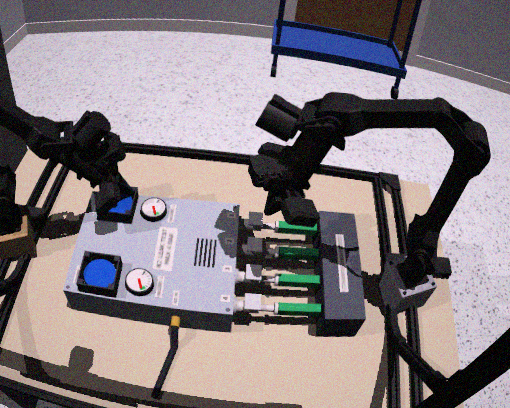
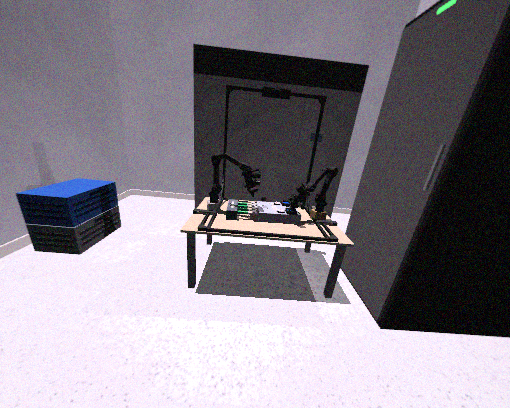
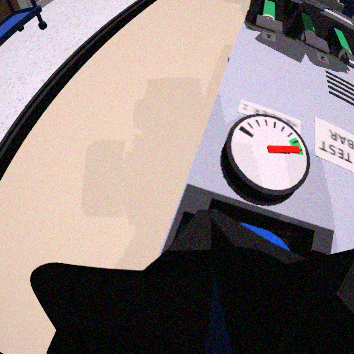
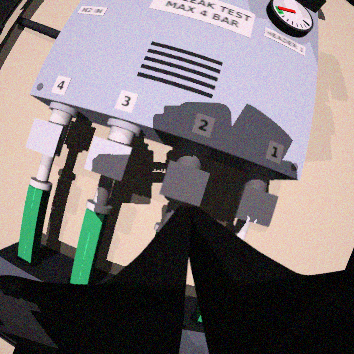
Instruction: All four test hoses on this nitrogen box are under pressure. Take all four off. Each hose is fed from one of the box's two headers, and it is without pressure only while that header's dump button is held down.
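Where they show: left gripper, between the fingertips: (image 1: pixel 131 191) (image 2: pixel 288 210) (image 3: pixel 206 218); right gripper, between the fingertips: (image 1: pixel 266 214) (image 2: pixel 253 196) (image 4: pixel 186 216); left arm's base, origin of its link: (image 1: pixel 9 223) (image 2: pixel 319 210); right arm's base, origin of its link: (image 1: pixel 412 273) (image 2: pixel 213 201).
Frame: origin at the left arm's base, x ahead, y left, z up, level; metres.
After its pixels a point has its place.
Observation:
The grey nitrogen box (image 1: pixel 184 259) {z -0.004, x 0.398, y -0.201 m} (image 2: pixel 271 210) {z -0.004, x 0.429, y -0.109 m} (image 4: pixel 246 88) {z -0.004, x 0.467, y -0.137 m} lies on the table. Four green hoses (image 1: pixel 297 227) {z -0.019, x 0.658, y -0.178 m} (image 1: pixel 299 252) {z -0.019, x 0.634, y -0.241 m} (image 1: pixel 299 279) {z -0.019, x 0.605, y -0.305 m} (image 1: pixel 299 308) {z -0.019, x 0.578, y -0.369 m} run from its numbered ports through grey couplings (image 4: pixel 184 184) {z -0.007, x 0.549, y -0.202 m} (image 4: pixel 258 207) {z -0.007, x 0.576, y -0.136 m} into a dark block (image 1: pixel 342 271) {z -0.003, x 0.692, y -0.326 m}. My left gripper (image 1: pixel 112 194) (image 3: pixel 206 218) {z 0.025, x 0.325, y -0.014 m} (image 2: pixel 294 202) {z 0.025, x 0.325, y -0.014 m} is shut, its tips down in the housing of the far blue dump button (image 1: pixel 124 206) {z 0.012, x 0.303, y -0.042 m} (image 3: pixel 267 235) {z 0.012, x 0.316, y -0.048 m}. The header 1 gauge (image 1: pixel 153 209) {z 0.012, x 0.366, y -0.069 m} (image 3: pixel 268 158) {z 0.011, x 0.361, y -0.058 m} has its needle at the green mark. My right gripper (image 1: pixel 294 210) (image 4: pixel 186 216) {z 0.091, x 0.559, y -0.210 m} (image 2: pixel 252 182) is shut and empty, just above hoses 1 and 2 near their couplings.
A second blue dump button (image 1: pixel 99 273) {z 0.012, x 0.215, y -0.203 m} and gauge (image 1: pixel 138 281) {z 0.012, x 0.292, y -0.240 m} sit at the box's near left. A yellow inlet fitting (image 1: pixel 175 321) {z -0.035, x 0.342, y -0.319 m} with a black hose leaves the front. A black frame rail (image 1: pixel 387 227) {z -0.064, x 0.903, y -0.216 m} rims the table. A blue cart (image 1: pixel 334 44) stands behind.

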